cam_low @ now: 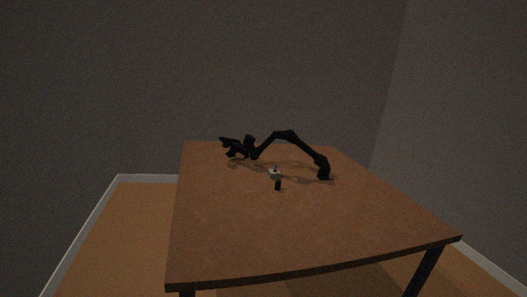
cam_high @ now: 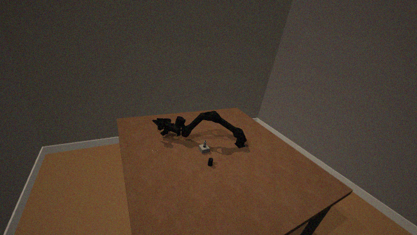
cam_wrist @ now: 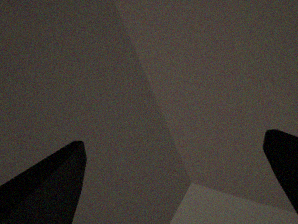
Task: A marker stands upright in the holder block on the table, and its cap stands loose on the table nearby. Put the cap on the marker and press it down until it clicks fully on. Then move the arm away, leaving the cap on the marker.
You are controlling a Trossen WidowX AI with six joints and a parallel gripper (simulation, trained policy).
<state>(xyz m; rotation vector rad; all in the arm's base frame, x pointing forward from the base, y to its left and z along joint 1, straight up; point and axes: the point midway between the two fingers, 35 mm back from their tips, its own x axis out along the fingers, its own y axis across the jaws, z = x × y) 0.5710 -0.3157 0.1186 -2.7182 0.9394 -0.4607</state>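
My gripper tip is 25 cm past the dark marker cap, 46 cm to the right of it and 10 cm above it. The rest, counted from my gripper tip: pale holder block: 28 cm behind, 31 cm to the left, 11 cm below.
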